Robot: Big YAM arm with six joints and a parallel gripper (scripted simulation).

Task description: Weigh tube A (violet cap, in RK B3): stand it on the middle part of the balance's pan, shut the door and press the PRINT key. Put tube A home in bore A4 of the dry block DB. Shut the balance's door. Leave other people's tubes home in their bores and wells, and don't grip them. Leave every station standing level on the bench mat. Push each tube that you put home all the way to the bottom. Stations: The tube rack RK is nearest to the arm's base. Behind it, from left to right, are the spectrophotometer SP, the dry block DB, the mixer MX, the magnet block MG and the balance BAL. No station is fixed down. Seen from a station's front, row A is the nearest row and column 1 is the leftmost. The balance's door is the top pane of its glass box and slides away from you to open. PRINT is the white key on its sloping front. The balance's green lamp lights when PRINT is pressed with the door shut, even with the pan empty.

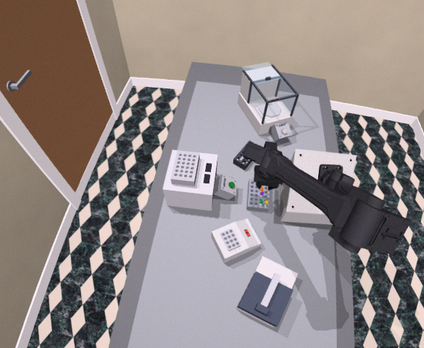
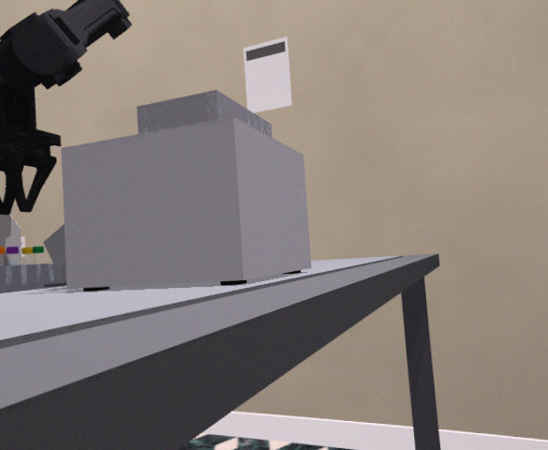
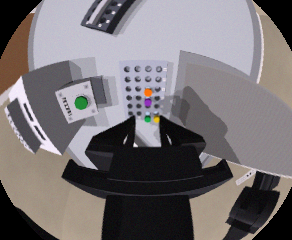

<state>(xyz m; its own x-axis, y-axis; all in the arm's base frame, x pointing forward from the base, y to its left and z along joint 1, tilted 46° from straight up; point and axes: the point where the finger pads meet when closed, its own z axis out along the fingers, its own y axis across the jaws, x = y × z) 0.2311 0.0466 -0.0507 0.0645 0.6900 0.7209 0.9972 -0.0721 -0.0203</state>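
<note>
The tube rack RK lies 1 cm ahead of my hand, 1 cm to the right of it and 9 cm below it. The rest, counted from my hand: dry block DB 10 cm ahead, 18 cm to the left, 7 cm below; then black magnet block MG 5 cm ahead, 21 cm to the right, 8 cm below; then white PRINT key 12 cm behind, 32 cm to the right, 4 cm below.
</note>
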